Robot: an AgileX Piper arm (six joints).
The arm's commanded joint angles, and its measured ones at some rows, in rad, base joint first. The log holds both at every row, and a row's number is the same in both.
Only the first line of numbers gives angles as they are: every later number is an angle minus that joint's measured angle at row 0.
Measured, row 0:
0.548, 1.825, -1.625, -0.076, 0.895, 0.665
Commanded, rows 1 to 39:
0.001, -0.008, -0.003, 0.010, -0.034, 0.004
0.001, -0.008, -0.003, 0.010, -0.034, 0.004
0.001, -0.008, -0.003, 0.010, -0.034, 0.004
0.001, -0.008, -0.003, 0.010, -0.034, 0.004
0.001, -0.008, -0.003, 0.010, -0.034, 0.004
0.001, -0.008, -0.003, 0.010, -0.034, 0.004
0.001, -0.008, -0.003, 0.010, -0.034, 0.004
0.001, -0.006, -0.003, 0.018, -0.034, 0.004
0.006, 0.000, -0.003, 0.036, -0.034, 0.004
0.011, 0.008, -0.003, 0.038, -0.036, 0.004
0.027, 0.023, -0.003, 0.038, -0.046, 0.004
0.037, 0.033, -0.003, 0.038, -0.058, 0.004
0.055, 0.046, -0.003, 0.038, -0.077, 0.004
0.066, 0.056, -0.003, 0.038, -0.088, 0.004
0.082, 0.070, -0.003, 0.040, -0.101, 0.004
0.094, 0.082, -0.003, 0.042, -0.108, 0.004
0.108, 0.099, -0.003, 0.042, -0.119, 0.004
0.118, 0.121, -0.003, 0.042, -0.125, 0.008
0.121, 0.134, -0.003, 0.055, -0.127, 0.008
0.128, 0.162, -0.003, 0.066, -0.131, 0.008
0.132, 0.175, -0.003, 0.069, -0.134, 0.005
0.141, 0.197, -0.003, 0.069, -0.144, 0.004
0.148, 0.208, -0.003, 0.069, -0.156, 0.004
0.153, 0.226, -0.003, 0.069, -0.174, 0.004
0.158, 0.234, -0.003, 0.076, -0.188, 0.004
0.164, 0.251, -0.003, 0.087, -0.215, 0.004
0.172, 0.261, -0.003, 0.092, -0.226, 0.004
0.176, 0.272, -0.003, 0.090, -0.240, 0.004
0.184, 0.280, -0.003, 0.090, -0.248, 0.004
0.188, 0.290, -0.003, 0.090, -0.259, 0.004
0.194, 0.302, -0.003, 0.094, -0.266, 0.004
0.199, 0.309, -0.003, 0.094, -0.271, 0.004
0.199, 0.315, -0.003, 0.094, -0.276, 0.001
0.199, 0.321, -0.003, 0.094, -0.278, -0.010
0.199, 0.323, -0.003, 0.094, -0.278, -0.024
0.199, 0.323, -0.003, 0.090, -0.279, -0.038
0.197, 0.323, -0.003, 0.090, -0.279, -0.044
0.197, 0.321, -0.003, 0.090, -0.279, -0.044
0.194, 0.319, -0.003, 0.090, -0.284, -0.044
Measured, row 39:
0.196, 0.334, 0.001, 0.086, -0.241, -0.021
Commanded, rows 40 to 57:
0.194, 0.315, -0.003, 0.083, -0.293, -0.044
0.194, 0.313, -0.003, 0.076, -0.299, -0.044
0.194, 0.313, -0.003, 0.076, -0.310, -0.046
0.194, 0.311, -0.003, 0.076, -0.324, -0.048
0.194, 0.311, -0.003, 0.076, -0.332, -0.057
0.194, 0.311, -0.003, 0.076, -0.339, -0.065
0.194, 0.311, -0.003, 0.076, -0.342, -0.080
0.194, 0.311, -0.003, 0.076, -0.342, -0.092
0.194, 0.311, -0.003, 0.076, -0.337, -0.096
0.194, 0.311, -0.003, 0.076, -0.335, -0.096
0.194, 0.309, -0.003, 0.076, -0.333, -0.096
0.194, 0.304, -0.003, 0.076, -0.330, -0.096
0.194, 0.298, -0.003, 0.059, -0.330, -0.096
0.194, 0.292, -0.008, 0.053, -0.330, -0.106
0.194, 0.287, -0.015, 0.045, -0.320, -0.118
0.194, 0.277, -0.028, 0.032, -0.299, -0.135
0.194, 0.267, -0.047, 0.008, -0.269, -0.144
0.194, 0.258, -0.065, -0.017, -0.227, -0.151
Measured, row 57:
0.196, 0.300, -0.014, 0.055, -0.303, -0.106
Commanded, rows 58 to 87:
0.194, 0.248, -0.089, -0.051, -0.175, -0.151
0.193, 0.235, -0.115, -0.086, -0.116, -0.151
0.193, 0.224, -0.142, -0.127, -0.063, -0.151
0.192, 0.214, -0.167, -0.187, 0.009, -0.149
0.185, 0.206, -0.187, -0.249, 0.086, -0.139
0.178, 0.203, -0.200, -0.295, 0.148, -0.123
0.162, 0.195, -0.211, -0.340, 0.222, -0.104
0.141, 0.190, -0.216, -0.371, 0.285, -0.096
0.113, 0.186, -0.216, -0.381, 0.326, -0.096
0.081, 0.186, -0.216, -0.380, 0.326, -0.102
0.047, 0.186, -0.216, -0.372, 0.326, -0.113
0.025, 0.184, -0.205, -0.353, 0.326, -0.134
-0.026, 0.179, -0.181, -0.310, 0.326, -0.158
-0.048, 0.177, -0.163, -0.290, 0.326, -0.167
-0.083, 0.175, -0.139, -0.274, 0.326, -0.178
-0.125, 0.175, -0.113, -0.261, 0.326, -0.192
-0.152, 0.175, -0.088, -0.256, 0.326, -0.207
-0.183, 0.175, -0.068, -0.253, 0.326, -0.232
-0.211, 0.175, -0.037, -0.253, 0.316, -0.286
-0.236, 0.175, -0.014, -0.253, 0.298, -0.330
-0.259, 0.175, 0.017, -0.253, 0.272, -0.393
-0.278, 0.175, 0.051, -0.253, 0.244, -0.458
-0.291, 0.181, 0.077, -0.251, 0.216, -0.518
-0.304, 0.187, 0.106, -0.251, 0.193, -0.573
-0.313, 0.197, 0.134, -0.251, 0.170, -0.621
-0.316, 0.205, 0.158, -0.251, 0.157, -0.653
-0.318, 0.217, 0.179, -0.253, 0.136, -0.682
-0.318, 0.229, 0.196, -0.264, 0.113, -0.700
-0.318, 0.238, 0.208, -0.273, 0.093, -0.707
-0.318, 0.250, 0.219, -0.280, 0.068, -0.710
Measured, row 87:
-0.312, 0.215, 0.170, -0.265, 0.161, -0.632
